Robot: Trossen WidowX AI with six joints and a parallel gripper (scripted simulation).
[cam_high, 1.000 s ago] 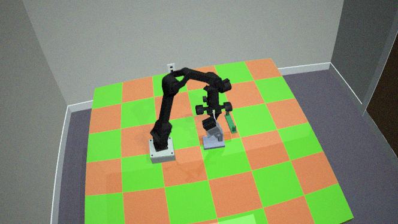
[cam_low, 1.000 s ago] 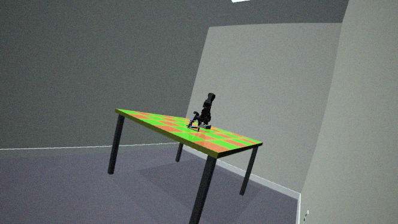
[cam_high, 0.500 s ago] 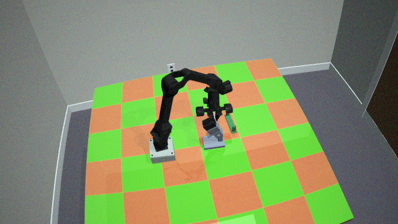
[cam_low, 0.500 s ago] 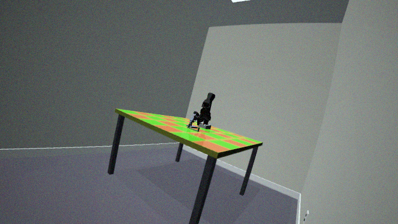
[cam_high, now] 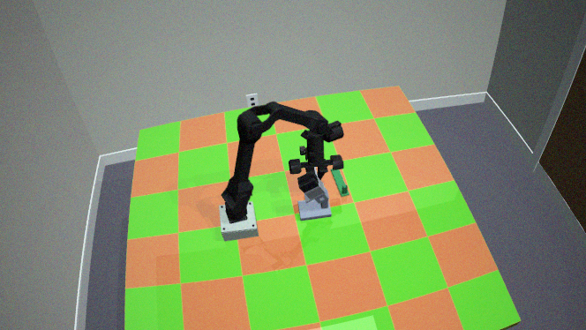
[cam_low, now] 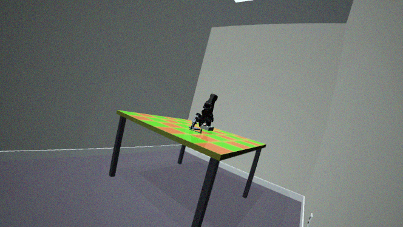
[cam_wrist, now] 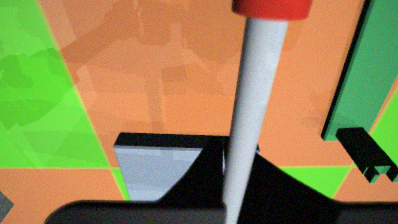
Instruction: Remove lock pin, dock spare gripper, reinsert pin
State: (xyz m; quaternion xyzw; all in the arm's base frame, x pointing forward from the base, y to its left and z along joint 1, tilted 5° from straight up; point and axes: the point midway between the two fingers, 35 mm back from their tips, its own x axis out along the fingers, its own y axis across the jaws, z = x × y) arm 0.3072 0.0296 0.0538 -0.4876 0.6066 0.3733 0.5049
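Now: the grey mount 70 mm to the right of my gripper tip and 30 mm behind it. Round my gripper tip: dark green strip (100 mm ahead, 20 mm below, 10 mm to the left); spare gripper (70 mm to the right, 70 mm above, 40 mm behind).
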